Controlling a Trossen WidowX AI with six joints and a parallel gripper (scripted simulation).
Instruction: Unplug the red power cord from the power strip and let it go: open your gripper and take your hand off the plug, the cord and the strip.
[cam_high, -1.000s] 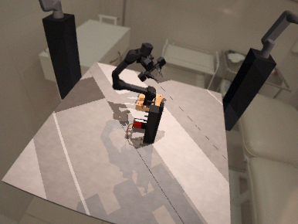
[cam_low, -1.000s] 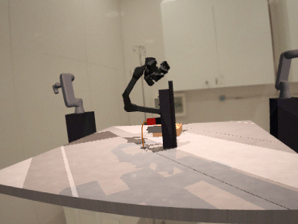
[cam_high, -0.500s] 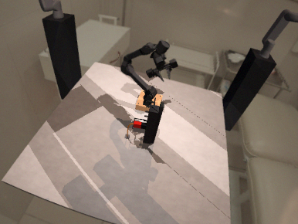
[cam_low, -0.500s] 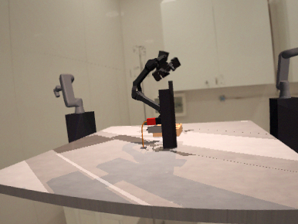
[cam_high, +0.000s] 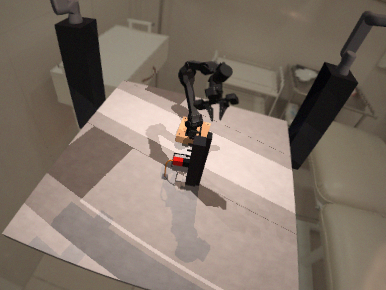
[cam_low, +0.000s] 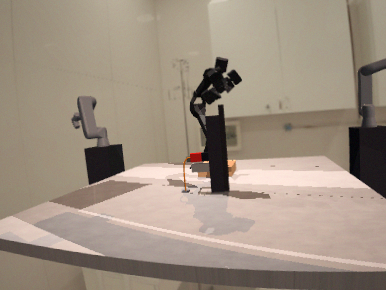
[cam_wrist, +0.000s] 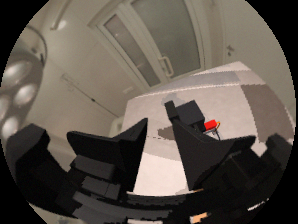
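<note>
Now: the red plug 50 mm ahead of my gripper tip, 110 mm to the right of it and 240 mm below it.
</note>
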